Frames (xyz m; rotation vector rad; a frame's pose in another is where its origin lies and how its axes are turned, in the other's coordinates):
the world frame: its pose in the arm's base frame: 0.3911 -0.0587 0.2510 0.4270 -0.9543 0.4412
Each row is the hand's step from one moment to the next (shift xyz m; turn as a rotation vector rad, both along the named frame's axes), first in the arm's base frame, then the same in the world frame.
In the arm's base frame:
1: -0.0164 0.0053 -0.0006 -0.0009 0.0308 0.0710
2: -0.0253 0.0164 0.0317 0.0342 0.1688 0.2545
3: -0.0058 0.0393 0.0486 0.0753 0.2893 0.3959
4: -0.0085 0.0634 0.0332 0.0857 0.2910 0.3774
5: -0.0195 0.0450 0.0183 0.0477 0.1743 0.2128
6: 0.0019 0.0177 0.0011 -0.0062 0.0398 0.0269
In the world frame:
1: -0.0079 0.0131 0.0080 0.0649 0.0369 0.0205
2: 0.0169 0.0320 0.0246 0.2614 0.1607 0.0171
3: 0.0449 0.0432 0.0079 0.4223 0.2603 -0.0026
4: 0.0346 0.0623 -0.0109 0.4121 0.2534 -0.0200
5: 0.0133 0.0506 -0.0013 0.2338 0.1517 -0.0162
6: 0.0049 0.0139 -0.0101 0.0264 0.0405 -0.0032

